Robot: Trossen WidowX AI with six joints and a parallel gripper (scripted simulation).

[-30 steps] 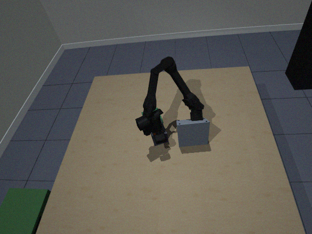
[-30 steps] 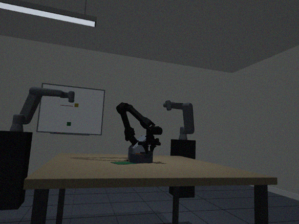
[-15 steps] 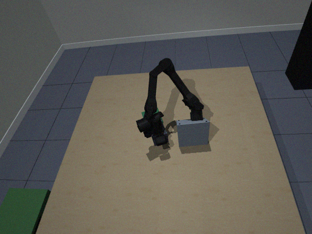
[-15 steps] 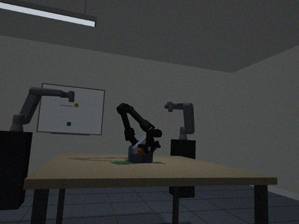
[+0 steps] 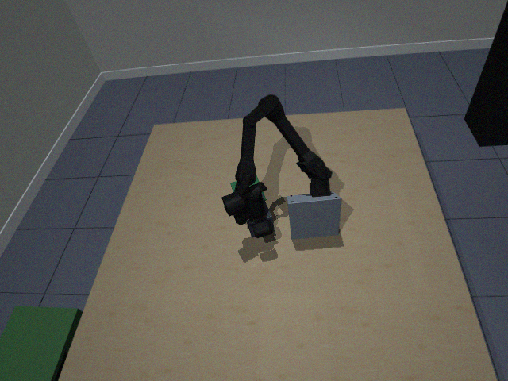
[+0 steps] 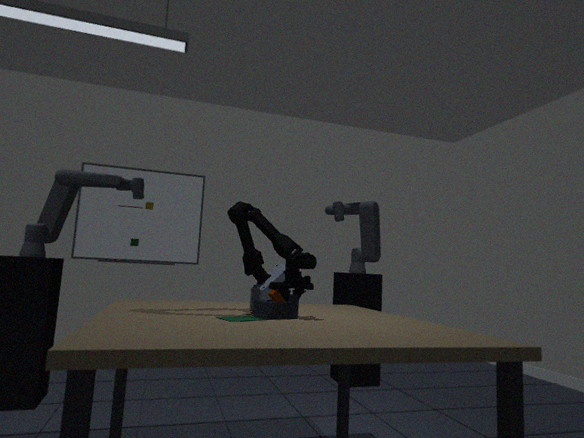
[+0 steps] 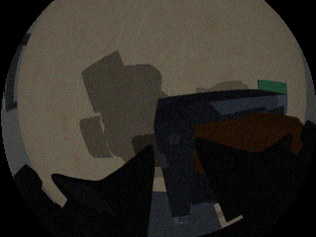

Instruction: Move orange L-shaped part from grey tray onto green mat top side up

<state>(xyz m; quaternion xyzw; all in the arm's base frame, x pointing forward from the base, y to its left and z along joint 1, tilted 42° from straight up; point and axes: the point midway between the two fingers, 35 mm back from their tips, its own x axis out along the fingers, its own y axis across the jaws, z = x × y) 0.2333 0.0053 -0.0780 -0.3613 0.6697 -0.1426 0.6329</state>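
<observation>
My gripper tip is now 5 cm to the left of the orange L-shaped part, 1 cm below it and 1 cm short of it. From my gripper tip the other things lie so: green mat: 21 cm to the right, 6 cm ahead, 5 cm below.
</observation>
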